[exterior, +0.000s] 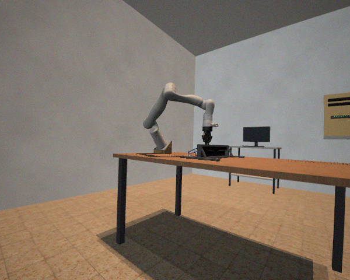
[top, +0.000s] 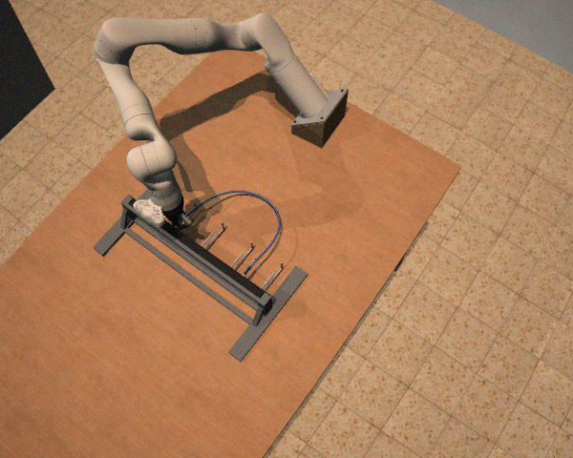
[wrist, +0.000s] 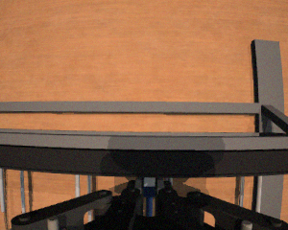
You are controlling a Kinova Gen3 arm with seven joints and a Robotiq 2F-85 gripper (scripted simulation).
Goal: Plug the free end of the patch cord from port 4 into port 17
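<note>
The plug is 2 cm below my hand and 1 cm ahead of it.
</note>
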